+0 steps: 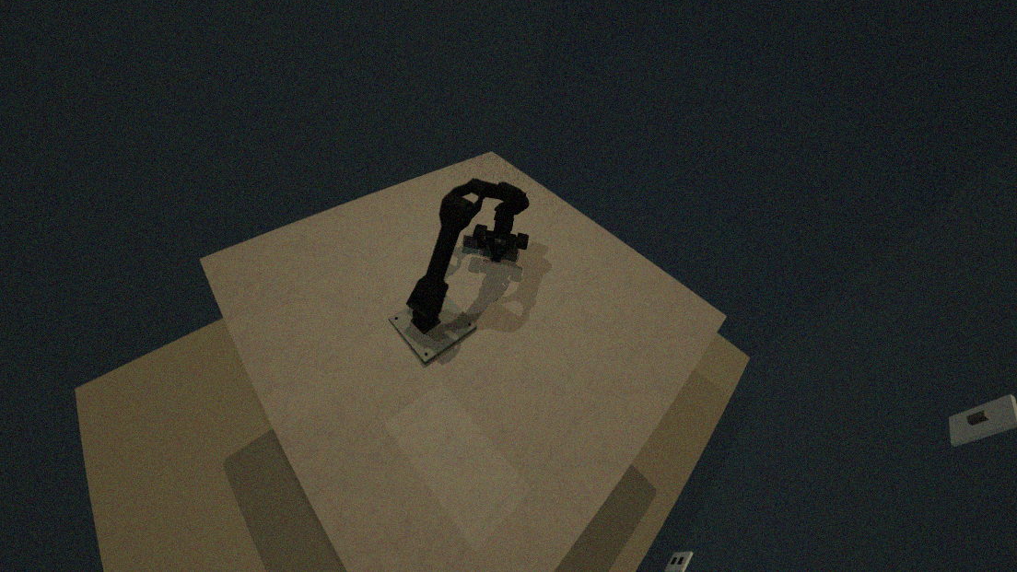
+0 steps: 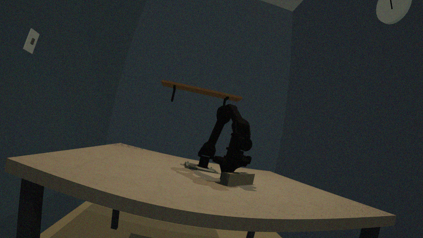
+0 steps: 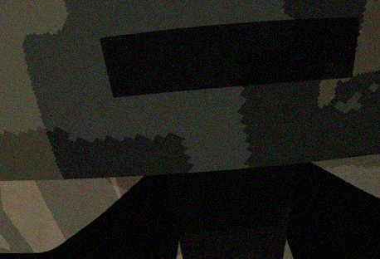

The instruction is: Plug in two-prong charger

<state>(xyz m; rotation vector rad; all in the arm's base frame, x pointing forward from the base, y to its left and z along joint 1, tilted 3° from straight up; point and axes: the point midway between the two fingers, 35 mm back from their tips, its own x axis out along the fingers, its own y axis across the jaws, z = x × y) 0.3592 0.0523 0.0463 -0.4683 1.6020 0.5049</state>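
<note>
Right now my gripper tip is 2 cm short of the black two-prong charger, 1 cm to the right of it and 1 cm below it.
</note>
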